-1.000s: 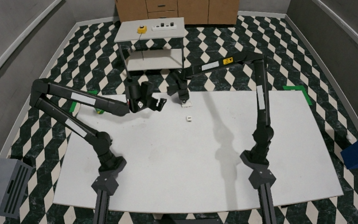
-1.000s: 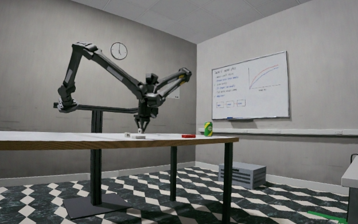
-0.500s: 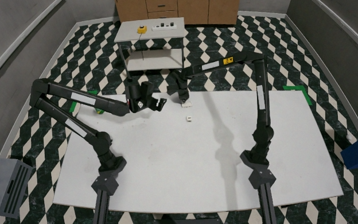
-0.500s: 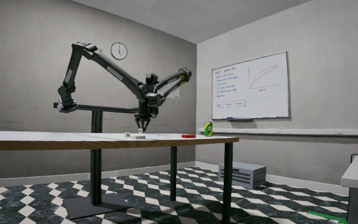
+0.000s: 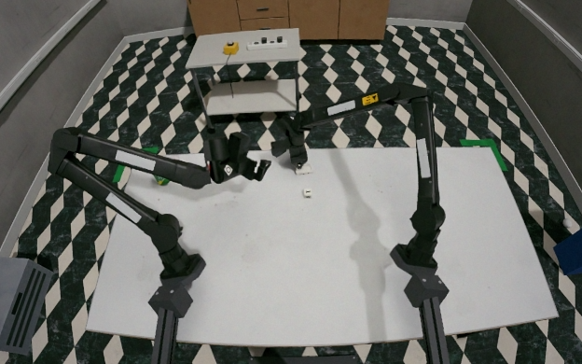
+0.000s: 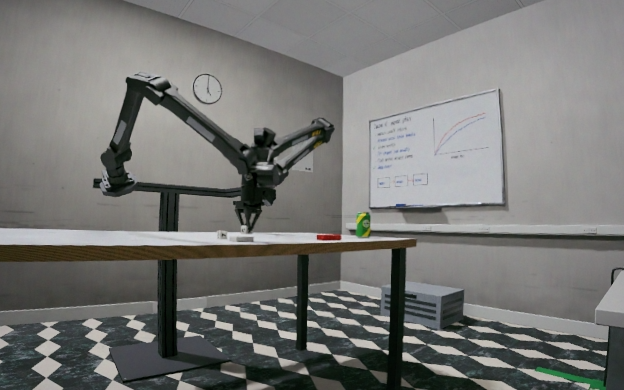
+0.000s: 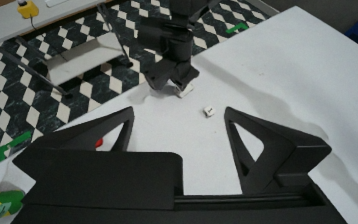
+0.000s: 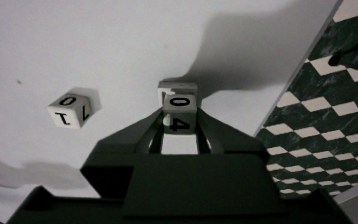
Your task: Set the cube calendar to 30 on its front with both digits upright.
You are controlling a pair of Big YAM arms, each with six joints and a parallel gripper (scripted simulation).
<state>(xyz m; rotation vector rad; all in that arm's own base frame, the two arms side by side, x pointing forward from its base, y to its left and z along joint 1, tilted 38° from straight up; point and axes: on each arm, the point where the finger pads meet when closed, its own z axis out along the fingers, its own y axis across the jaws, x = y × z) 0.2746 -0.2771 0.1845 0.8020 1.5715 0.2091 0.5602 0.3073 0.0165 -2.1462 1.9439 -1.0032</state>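
Now: right hand 40 mm above the flat white tray and 20 mm to the left of it. The rest, counted from my right hand: flat red object: 360 mm to the left, 40 mm ahead, 30 mm below.
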